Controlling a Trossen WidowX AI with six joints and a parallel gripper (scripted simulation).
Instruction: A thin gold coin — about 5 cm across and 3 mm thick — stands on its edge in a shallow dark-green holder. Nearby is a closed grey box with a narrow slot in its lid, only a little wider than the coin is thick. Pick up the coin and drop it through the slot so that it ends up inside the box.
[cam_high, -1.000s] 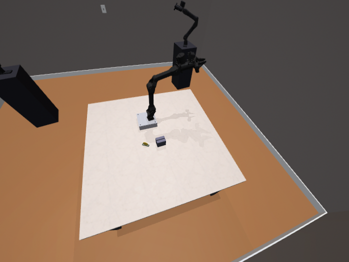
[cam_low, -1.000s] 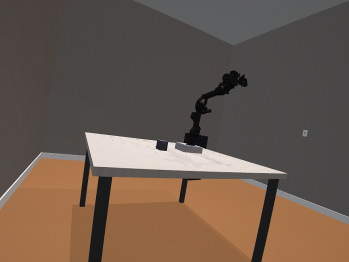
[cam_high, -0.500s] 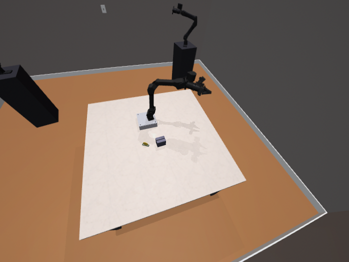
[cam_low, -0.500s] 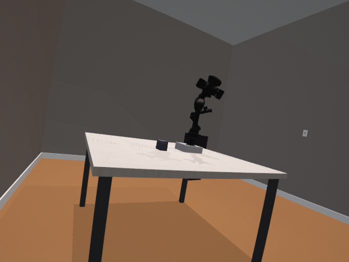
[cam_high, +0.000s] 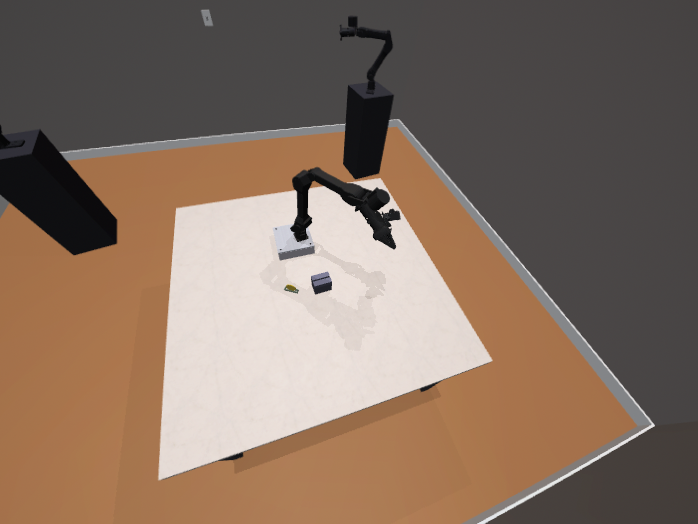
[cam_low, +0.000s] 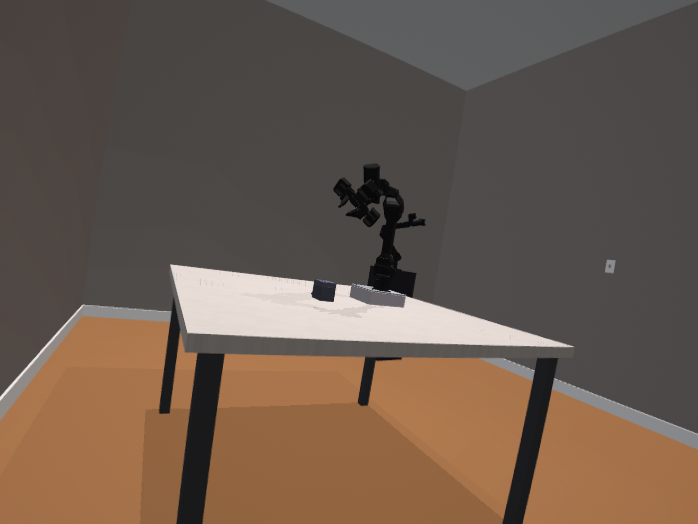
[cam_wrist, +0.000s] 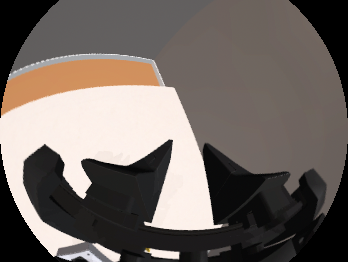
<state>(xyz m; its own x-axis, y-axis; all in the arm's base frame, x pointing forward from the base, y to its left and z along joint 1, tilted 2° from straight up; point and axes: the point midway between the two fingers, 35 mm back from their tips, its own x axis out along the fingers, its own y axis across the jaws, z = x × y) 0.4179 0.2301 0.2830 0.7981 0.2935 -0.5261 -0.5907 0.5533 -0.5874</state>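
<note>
My gripper tip is now 19 cm past the gold coin, 39 cm to the left of it and 31 cm above it.
</note>
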